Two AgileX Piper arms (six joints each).
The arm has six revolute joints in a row. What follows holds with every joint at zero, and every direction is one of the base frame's. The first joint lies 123.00 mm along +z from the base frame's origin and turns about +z. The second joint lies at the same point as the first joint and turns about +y. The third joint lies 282.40 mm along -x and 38.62 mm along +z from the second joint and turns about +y. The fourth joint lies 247.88 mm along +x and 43.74 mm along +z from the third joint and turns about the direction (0.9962, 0, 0.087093). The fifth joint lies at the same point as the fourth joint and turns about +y. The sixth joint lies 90.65 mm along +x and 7.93 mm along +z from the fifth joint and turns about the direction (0.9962, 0, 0.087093). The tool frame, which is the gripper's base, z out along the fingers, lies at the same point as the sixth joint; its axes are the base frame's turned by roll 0.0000, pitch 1.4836 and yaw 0.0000 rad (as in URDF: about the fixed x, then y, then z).
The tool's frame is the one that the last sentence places.
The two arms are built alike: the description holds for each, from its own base.
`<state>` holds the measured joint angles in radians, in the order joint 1, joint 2, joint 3, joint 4, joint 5, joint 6, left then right.
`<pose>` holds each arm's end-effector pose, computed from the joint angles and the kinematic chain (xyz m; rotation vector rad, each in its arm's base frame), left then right.
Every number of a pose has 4 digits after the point. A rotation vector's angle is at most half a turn.
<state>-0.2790 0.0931 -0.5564 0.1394 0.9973 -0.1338 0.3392 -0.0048 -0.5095 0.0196 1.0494 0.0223</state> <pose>0.0090 0.0085 0.2989 0.1478 2.0058 -0.0972 -0.0064 -0.0006 0.2809 -0.3209 2.0021 0.2523</pose>
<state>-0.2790 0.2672 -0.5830 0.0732 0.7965 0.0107 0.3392 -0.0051 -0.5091 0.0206 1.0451 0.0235</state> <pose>0.0434 -0.0075 0.3186 0.2992 1.9406 -0.0911 -0.0063 -0.0005 0.2811 -0.3190 1.9983 0.2549</pose>
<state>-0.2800 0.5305 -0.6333 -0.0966 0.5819 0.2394 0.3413 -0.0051 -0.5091 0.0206 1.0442 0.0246</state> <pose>0.0968 -0.0328 0.3336 0.4609 1.9074 -0.1317 -0.0063 -0.0005 0.2812 -0.3199 1.9974 0.2570</pose>
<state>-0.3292 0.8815 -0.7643 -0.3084 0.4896 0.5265 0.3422 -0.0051 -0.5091 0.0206 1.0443 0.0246</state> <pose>0.1666 -0.0707 0.3368 0.6776 1.9568 -0.1954 -0.0063 -0.0005 0.2812 -0.3208 1.9974 0.2576</pose>
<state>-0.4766 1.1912 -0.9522 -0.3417 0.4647 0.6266 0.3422 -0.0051 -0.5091 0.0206 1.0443 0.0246</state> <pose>0.2221 -0.1301 0.3331 0.9188 1.9628 -0.2538 -0.0063 -0.0005 0.2812 -0.3208 1.9974 0.2576</pose>
